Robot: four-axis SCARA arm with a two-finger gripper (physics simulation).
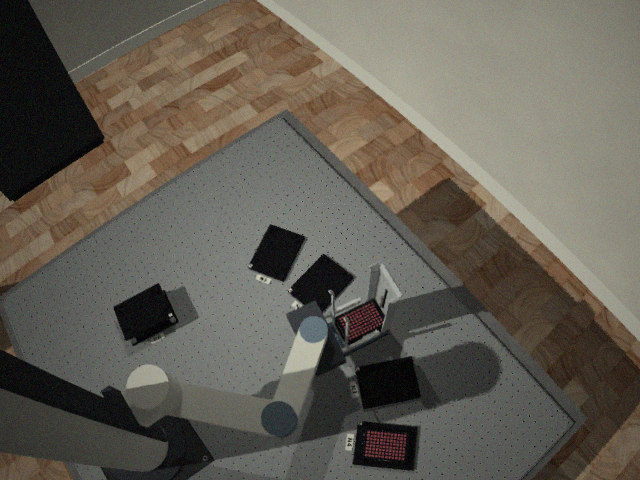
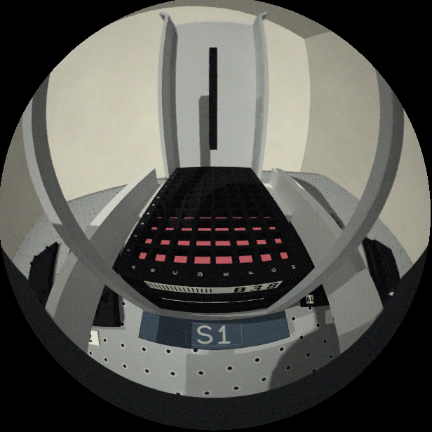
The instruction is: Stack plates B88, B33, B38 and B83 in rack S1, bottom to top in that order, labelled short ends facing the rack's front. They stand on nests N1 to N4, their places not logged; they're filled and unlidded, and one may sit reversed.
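Seen in the pictures: gripper, fingertip midpoint: (image 1: 369, 316); arm's base, origin of the base link: (image 1: 146, 446).
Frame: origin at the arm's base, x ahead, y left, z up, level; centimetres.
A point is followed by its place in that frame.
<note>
My gripper (image 1: 360, 324) @(x 72.7, y -10.3, z 11.1 cm) (image 2: 213, 176) is shut on plate B38 (image 1: 363, 317) @(x 71.2, y -9.5, z 10.7 cm) (image 2: 212, 250), with a finger along each long side. The black plate with red wells is level inside rack S1 (image 1: 391, 287) @(x 76.4, y -12.3, z 29.5 cm) (image 2: 235, 75), between its tall back panel and curved front posts. Its B38 label faces the rack's blue S1 strip (image 2: 215, 335). A thin pale line shows below that label; what is under the plate, and whether it touches, is hidden. Another red-welled plate (image 1: 385, 445) @(x 54.3, y -40.0, z 3.8 cm) is on nest N4, its label unreadable. Nests N1 (image 1: 277, 253) @(x 65.9, y 25.2, z 2.4 cm), N2 (image 1: 321, 281) @(x 70.8, y 9.2, z 2.5 cm) and N3 (image 1: 387, 382) @(x 66.2, y -26.7, z 2.4 cm) show plain black tops.
A raised black block (image 1: 144, 312) @(x 21.9, y 31.9, z 7.3 cm) with a small unreadable tag stands at the left of the grey perforated table (image 1: 206, 227) @(x 53.2, y 48.3, z 1.3 cm). The arm reaches in from the lower left. The rack's curved posts (image 2: 37, 125) rise close outside the fingers. Nests N2 and N3 flank the rack.
</note>
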